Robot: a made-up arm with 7 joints. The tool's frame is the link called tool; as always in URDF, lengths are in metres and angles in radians.
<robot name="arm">
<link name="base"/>
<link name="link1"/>
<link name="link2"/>
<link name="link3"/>
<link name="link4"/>
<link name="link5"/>
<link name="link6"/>
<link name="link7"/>
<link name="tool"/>
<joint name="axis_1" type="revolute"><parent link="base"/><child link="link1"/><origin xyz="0.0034 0.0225 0.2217"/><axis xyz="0 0 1"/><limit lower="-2.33" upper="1.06"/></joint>
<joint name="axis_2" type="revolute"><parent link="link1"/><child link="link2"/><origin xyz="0.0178 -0.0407 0.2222" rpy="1.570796 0 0"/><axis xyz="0 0 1"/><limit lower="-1.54" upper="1.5"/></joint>
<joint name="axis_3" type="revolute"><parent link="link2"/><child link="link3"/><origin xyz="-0.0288 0.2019 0.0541" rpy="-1.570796 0 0"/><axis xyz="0 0 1"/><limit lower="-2.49" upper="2.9"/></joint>
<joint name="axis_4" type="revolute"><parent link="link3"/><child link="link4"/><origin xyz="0.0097 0.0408 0.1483" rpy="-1.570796 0 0"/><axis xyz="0 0 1"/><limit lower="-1.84" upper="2.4"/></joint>
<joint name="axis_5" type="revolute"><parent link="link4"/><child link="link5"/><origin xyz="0.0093 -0.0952 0.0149" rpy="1.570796 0 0"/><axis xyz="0 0 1"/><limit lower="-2.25" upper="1.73"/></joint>
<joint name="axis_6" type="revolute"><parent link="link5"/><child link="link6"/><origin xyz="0.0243 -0.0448 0.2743" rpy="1.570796 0 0"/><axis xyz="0 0 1"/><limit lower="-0.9" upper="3.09"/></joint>
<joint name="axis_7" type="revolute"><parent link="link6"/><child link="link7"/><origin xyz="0.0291 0.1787 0.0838" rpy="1.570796 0 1.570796"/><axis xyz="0 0 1"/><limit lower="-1.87" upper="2.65"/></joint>
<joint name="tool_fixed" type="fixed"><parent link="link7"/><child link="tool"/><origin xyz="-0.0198 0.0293 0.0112" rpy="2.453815 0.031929 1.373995"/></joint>
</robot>
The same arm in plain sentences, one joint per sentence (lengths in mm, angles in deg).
The arm has seven revolute joints in a row. What follows holds with every joint at zero, and every direction is one of the base frame's.
Joint 1 is mounted 3.4 mm along +x and 22.5 mm along +y and 221.7 mm along +z from the base frame's origin and rotates about +z, from -133.50 to 60.73 deg.
Joint 2 is mounted 17.8 mm along +x and 40.7 mm along -y and 222.2 mm along +z from joint 1 and rotates about -y, from -88.24 to 85.94 deg.
Joint 3 is mounted 28.8 mm along -x and 54.1 mm along -y and 201.9 mm along +z from joint 2 and rotates about +z, from -142.67 to 166.16 deg.
Joint 4 is mounted 9.7 mm along +x and 40.8 mm along +y and 148.3 mm along +z from joint 3 and rotates about +y, from -105.42 to 137.51 deg.
Joint 5 is mounted 9.3 mm along +x and 14.9 mm along +y and 95.2 mm along +z from joint 4 and rotates about +z, from -128.92 to 99.12 deg.
Joint 6 is mounted 24.3 mm along +x and 44.8 mm along -y and 274.3 mm along +z from joint 5 and rotates about -y, from -51.57 to 177.04 deg.
Joint 7 is mounted 29.1 mm along +x and 83.8 mm along -y and 178.7 mm along +z from joint 6 and rotates about +x, from -107.14 to 151.83 deg.
The tool frame, which is the frame that the pose is given for, is mounted 11.2 mm along +x and 29.3 mm along -y and 19.8 mm along -z from joint 7; its axes are the base frame's turned by roll 50.96, pitch -11.27 and yaw -91.87 deg (as in URDF: about the fixed x, then y, then z).

